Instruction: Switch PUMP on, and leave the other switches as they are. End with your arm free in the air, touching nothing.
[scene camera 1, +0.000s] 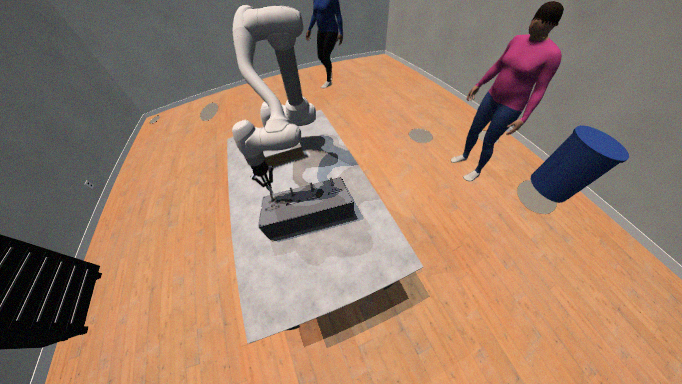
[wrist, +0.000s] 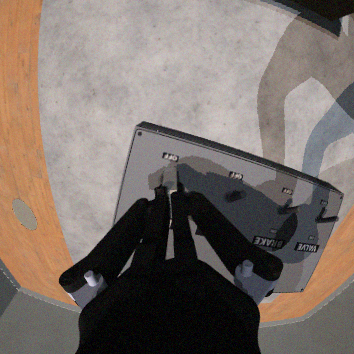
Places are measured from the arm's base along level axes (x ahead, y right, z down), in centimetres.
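Pixels of known places: gripper, between the fingertips: (scene camera 1: 271, 192) (wrist: 171, 176).
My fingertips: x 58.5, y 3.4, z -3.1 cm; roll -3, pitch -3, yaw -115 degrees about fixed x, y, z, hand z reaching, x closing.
Observation:
For each thing: its top centre in the pictures, then the offset to it from my fingertips. "pt": a spot on its surface instead. Level surfaces: height alone.
- OFF label, a spot on its surface: (wrist: 170, 157) pt dx -0.6, dy +0.6, dz +5.5 cm
- BRAKE, a spot on its surface: (wrist: 268, 242) pt dx +8.7, dy -23.8, dz +1.6 cm
- VALVE, a spot on its surface: (wrist: 306, 247) pt dx +8.1, dy -35.6, dz +1.6 cm
- pale table top, height of its surface: dz +12.8 cm
The grey switch box (scene camera 1: 306, 212) (wrist: 132, 170) stands on the table with a row of several lever switches. My gripper (scene camera 1: 271, 198) (wrist: 171, 176) is shut and empty, pointing down, its tips low over the switch at the box's left end in both views. A grey piece that looks like that switch's lever (wrist: 170, 175) shows right at the fingertips, beside an OFF label (wrist: 170, 157); whether they touch I cannot tell. Other levers (wrist: 235, 195) (wrist: 288, 207) (wrist: 327, 218) stand near their OFF labels. BRAKE (wrist: 268, 242) and VALVE (wrist: 306, 247) are readable; the PUMP label does not show.
The pale table top (scene camera 1: 300, 290) (wrist: 100, 75) extends around the box. A person in pink (scene camera 1: 525, 75) and a blue barrel (scene camera 1: 575, 167) are on the floor at the right. A person in blue (scene camera 1: 327, 35) stands behind the arm. A black slatted object (scene camera 1: 45, 295) is at the left.

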